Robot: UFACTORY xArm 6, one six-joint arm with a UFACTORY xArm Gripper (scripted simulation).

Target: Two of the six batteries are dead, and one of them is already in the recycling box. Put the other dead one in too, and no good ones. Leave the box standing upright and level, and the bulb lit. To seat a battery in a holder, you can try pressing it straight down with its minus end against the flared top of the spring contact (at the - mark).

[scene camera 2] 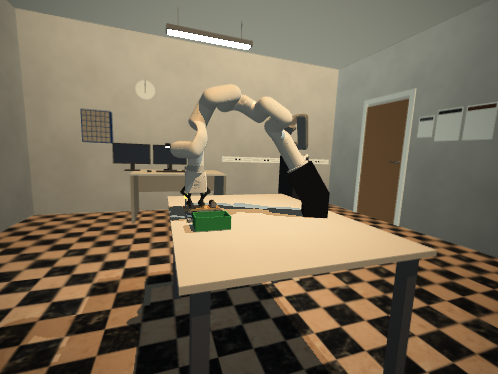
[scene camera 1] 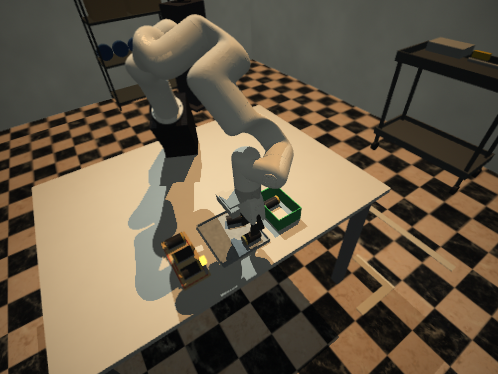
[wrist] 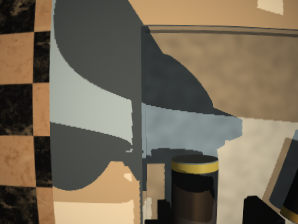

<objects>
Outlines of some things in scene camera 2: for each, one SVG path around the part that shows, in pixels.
A green recycling box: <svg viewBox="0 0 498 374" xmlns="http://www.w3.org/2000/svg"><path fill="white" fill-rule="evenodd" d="M193 212L193 228L195 232L231 230L231 215L226 211Z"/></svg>
</objects>
